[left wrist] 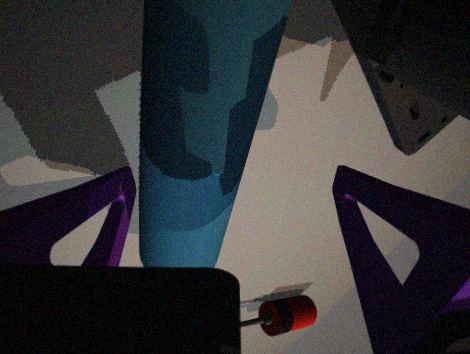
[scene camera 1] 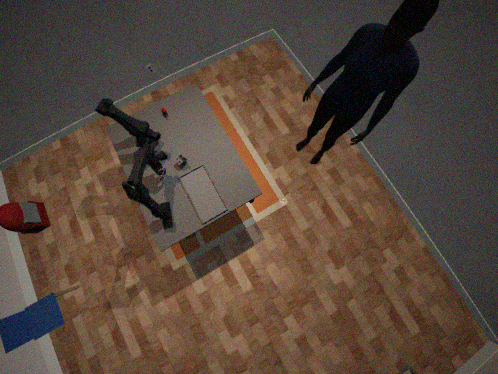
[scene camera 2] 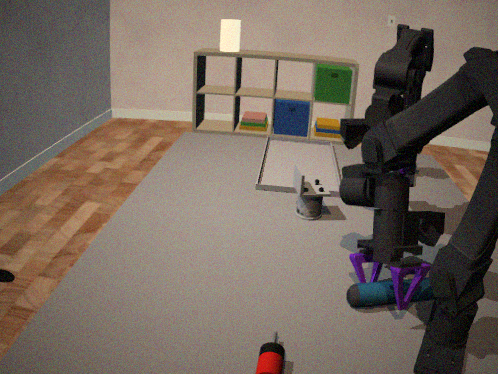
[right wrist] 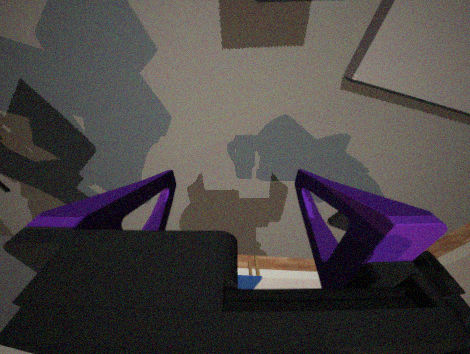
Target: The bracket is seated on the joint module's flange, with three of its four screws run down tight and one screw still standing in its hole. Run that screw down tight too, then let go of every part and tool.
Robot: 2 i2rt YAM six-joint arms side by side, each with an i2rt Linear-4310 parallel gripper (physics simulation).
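Frame: origin at the left arm's base, x ahead, y left, z up, level; metres.
Seen in the pictures: left gripper, fingertip midpoint: [left wrist: 234,177] [scene camera 2: 384,302]; right gripper, fingertip midpoint: [scene camera 1: 161,169] [right wrist: 235,176]; left arm's base at its link origin: [left wrist: 412,11] [scene camera 1: 140,135] [scene camera 2: 444,338]; right arm's base at its link origin: [scene camera 1: 166,214].
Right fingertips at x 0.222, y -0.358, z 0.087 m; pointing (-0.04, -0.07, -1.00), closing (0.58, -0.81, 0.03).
Pixels of each thing's middle, then the offset from my right fingertips to it.
- pale bracket at the middle of its body: [scene camera 2: 312,181] 0.005 m down, 0.145 m ahead, 0.076 m left
- black screwdriver at the middle of its body: [left wrist: 275,317] [scene camera 2: 271,355] [scene camera 1: 165,113] 0.070 m down, 0.003 m ahead, 0.534 m left
- thick blue cylinder at the middle of its body: [left wrist: 216,23] [scene camera 2: 412,290] 0.067 m down, 0.143 m back, 0.282 m left
- shallow tray at the middle of its body: [scene camera 2: 299,162] [scene camera 1: 203,193] 0.079 m down, 0.293 m ahead, 0.206 m right
The joint module [scene camera 2: 309,207] [scene camera 1: 180,161] stands upright on the table, with the pale bracket [scene camera 2: 299,181] on top. Dark screw heads show on the bracket; which one stands higher is too small to tell. A red and black screwdriver [scene camera 2: 270,359] [left wrist: 302,312] [scene camera 1: 164,111] lies on the table, apart from both grippers. My left gripper [scene camera 2: 382,295] [left wrist: 234,177] is open, its fingers astride a thick blue cylinder [scene camera 2: 367,294] [left wrist: 190,200] lying on the table, not gripping it. My right gripper [right wrist: 235,176] is open and empty above the table, beyond the left arm in scene camera 2.
A shallow tray [scene camera 2: 280,188] [right wrist: 400,95] lies beyond the joint module in scene camera 2. The two arms are close together at one side of the table. A shelf unit [scene camera 2: 290,55] stands behind the table. A person [scene camera 1: 375,65] stands off the table's far side in scene camera 1.
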